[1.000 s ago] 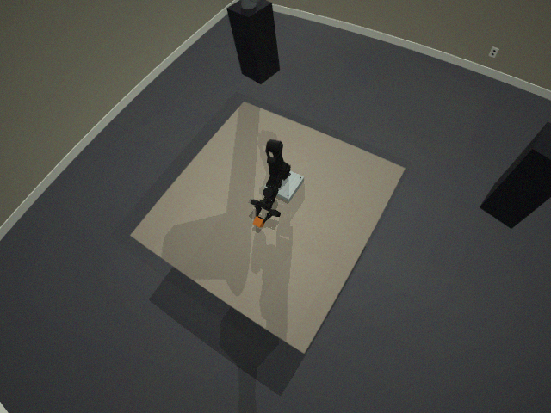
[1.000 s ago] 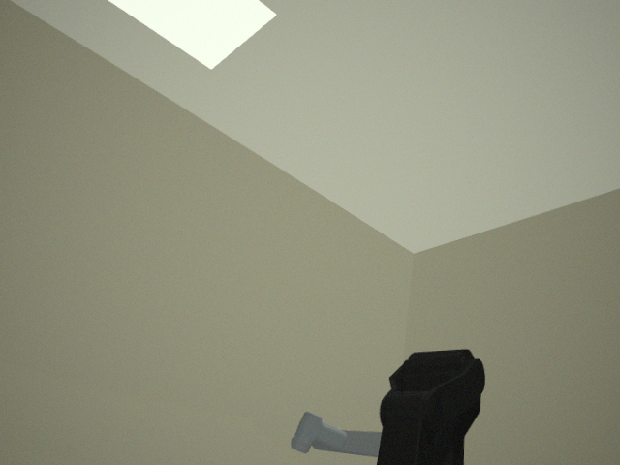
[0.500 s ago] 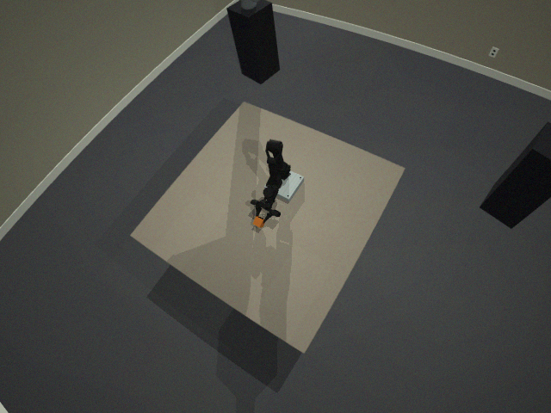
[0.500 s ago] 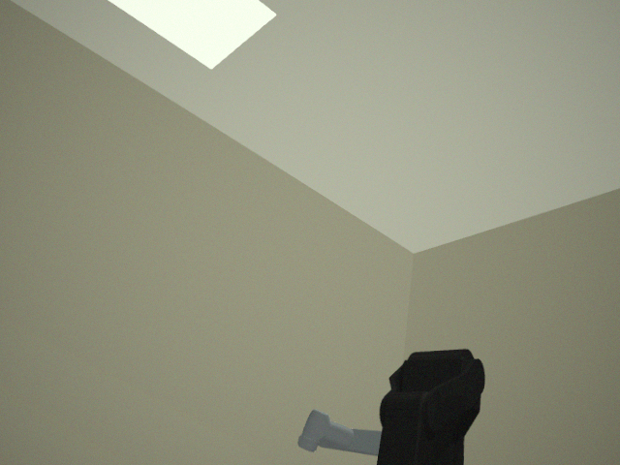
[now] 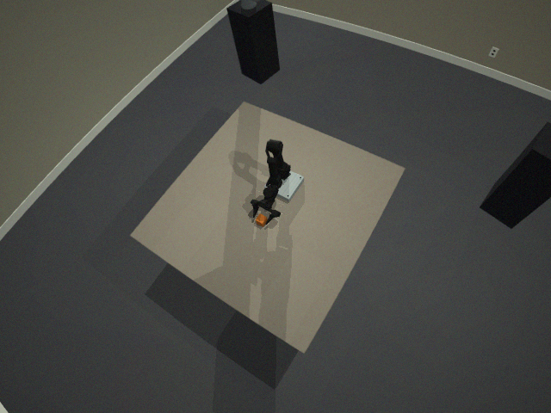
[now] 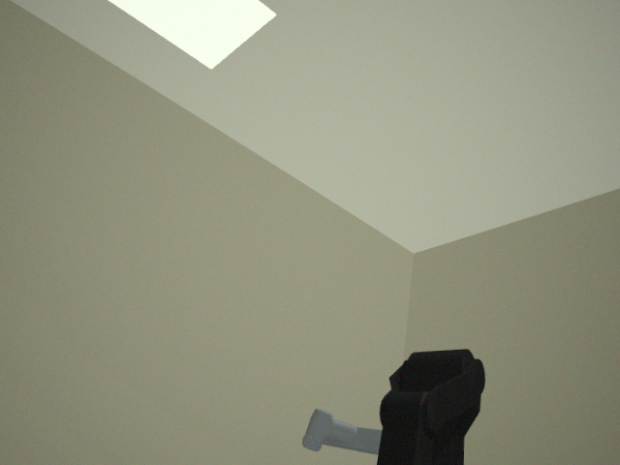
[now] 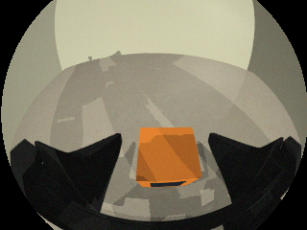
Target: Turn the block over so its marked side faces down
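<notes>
The block is 30 mm behind my gripper tip, 20 mm below it and 10 mm to the right of it.
</notes>
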